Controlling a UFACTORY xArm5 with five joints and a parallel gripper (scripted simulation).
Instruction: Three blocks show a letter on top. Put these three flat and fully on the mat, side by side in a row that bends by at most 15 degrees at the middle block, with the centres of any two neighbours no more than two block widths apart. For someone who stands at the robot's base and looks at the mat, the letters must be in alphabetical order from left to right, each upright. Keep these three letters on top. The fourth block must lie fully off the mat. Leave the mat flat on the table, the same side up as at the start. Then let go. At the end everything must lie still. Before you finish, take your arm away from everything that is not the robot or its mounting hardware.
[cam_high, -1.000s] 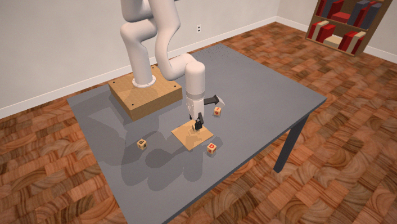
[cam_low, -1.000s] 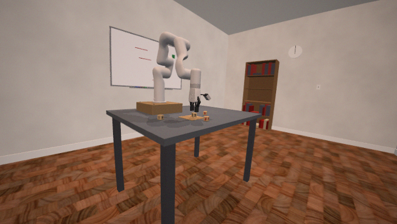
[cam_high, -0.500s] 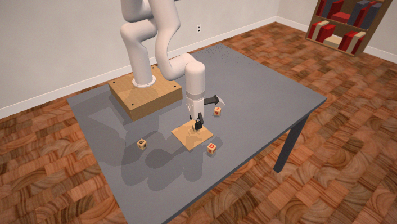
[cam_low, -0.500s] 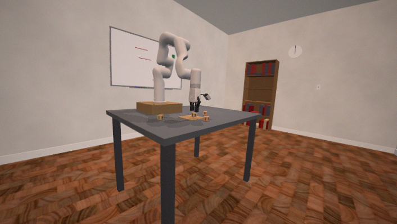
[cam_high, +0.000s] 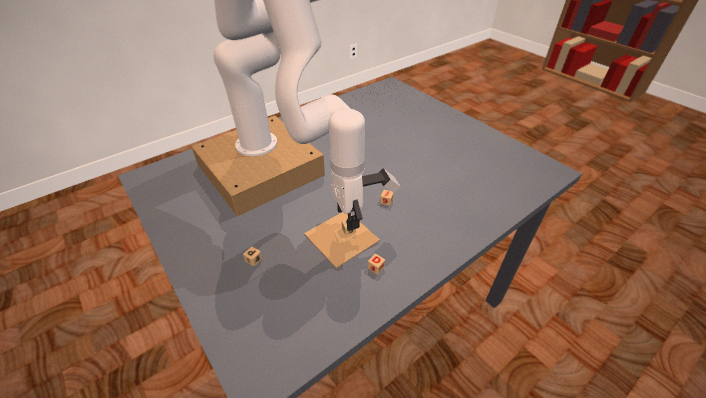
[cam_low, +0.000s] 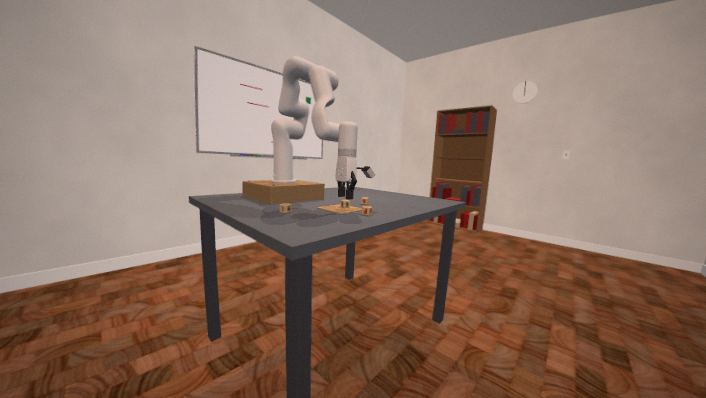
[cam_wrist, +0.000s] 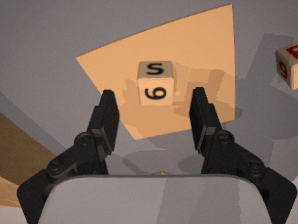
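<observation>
My gripper is now 60 mm above the tan mat, 30 mm to the left of it and 10 mm short of it. From my hand the other things lie so: wooden block 140 mm ahead, 40 mm below, 10 mm to the right.
</observation>
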